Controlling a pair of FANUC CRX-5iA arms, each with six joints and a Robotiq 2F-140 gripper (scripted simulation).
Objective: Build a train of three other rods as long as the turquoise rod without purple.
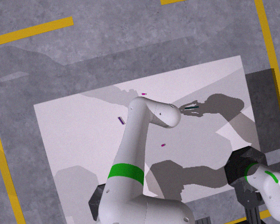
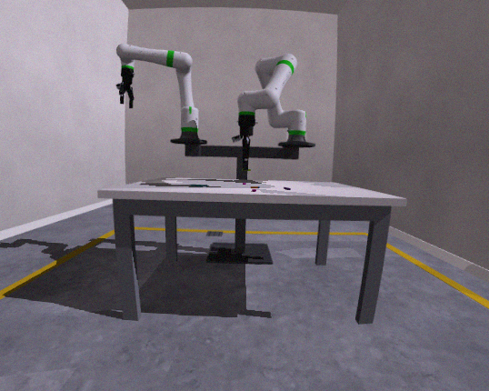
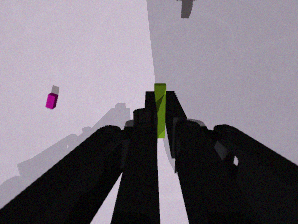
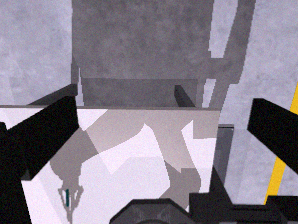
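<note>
My left hand is 10 mm past the orange rod, 50 mm to the right of it and 130 mm above it. From my left hand the other things lie so: lime rod 30 mm below; purple rod 240 mm to the left, 130 mm below; blue rod 10 mm behind, 80 mm to the left, 130 mm below.
</note>
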